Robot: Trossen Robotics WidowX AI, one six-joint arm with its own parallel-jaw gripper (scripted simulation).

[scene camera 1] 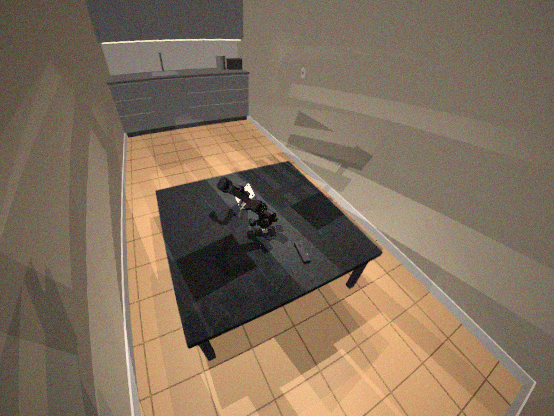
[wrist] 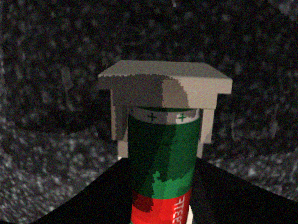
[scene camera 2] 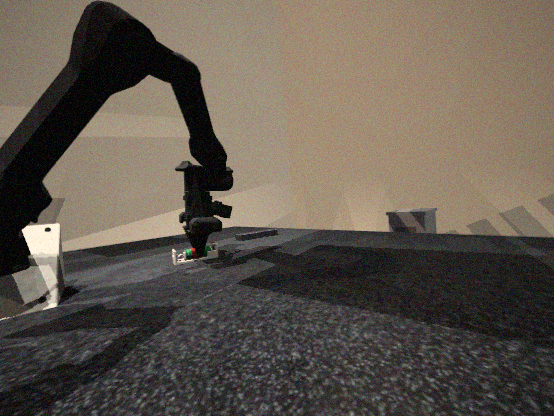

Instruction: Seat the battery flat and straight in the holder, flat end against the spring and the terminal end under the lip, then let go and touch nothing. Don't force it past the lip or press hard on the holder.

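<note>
My gripper [scene camera 2: 199, 255] is visible in scene camera 2. The wrist view shows the same gripper [wrist: 158, 167].
</note>
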